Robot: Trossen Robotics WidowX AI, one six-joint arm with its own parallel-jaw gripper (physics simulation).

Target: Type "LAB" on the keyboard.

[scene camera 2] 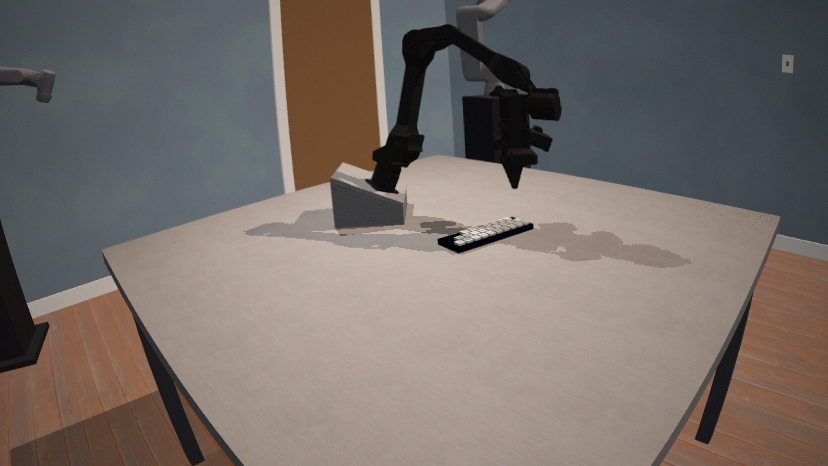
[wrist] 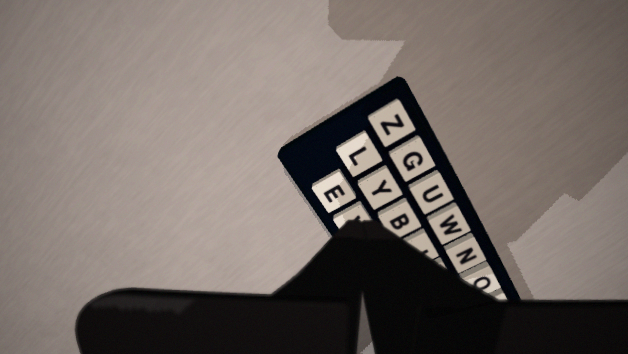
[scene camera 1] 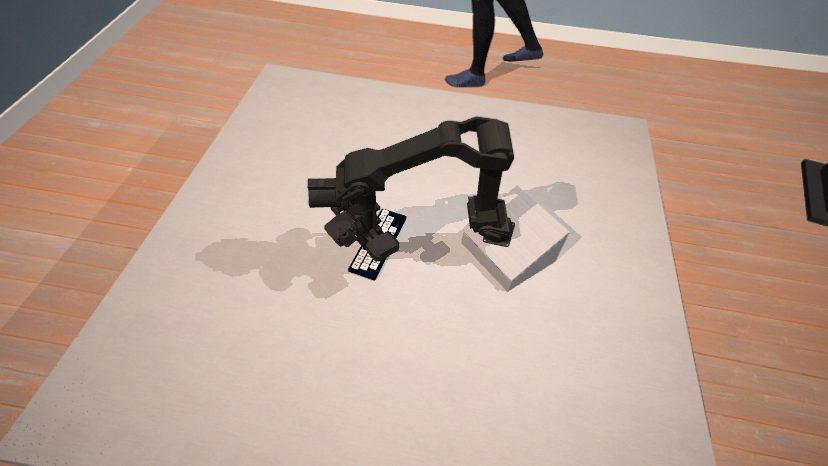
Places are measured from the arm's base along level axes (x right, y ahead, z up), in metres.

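Where they show: gripper, between the fingertips: [scene camera 2: 514,188] [wrist: 360,234] [scene camera 1: 365,248]; arm's base, origin of its link: [scene camera 2: 381,187] [scene camera 1: 499,232].
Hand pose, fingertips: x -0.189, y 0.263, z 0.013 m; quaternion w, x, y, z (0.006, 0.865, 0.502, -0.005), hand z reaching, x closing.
Note:
Each offset is from my fingertips to the top centre of the thing. Level surfaces: height alone.
A small dark-blue keyboard [scene camera 1: 376,272] [scene camera 2: 449,241] [wrist: 315,150] with white letter keys lies flat on the table. In the wrist view, the L key @[dx -0.001, dy +0.005, dz -0.070 m] [wrist: 358,153] is near its far end, and the B key @[dx +0.039, dy +0.007, dz -0.070 m] [wrist: 399,221] shows just right of the fingertips. The A key does not show in the wrist view, where the fingers cover the keyboard's near part. My gripper [scene camera 2: 514,186] [wrist: 360,234] is shut and empty, tips down. It hangs above the keyboard with a gap seen in scene camera 2. In scene camera 1 the gripper hides the keyboard's middle.
The arm's wedge-shaped grey base block [scene camera 1: 524,248] [scene camera 2: 367,205] stands on the table @[dz -0.088 m] [scene camera 1: 347,376] [scene camera 2: 405,347] beside the keyboard. A person's legs [scene camera 1: 482,40] show beyond the table. A dark pedestal [scene camera 2: 478,127] stands behind it in scene camera 2.

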